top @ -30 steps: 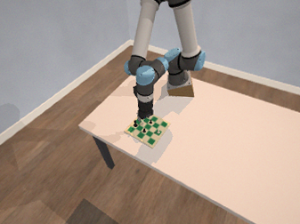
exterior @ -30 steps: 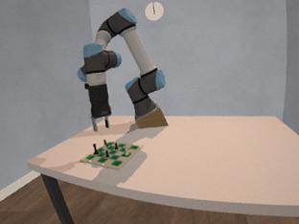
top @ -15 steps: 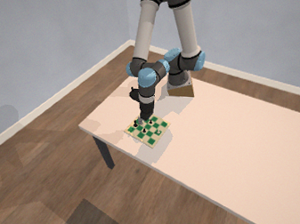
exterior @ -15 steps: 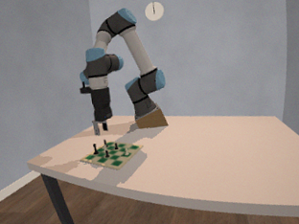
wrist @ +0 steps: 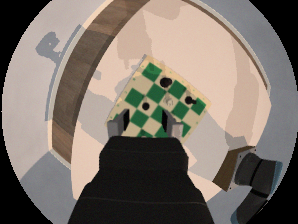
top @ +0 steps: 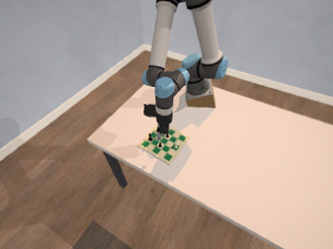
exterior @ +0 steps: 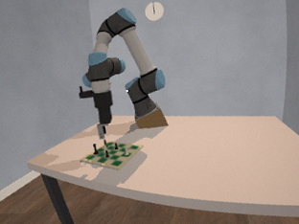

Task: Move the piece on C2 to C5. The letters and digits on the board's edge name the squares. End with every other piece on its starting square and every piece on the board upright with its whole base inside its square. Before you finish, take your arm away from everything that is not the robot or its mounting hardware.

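The chessboard lies 40 mm behind my hand, 10 mm to the left of it and 120 mm below it. Also, from my hand: white piece: 30 mm behind, 90 mm to the left, 100 mm below.
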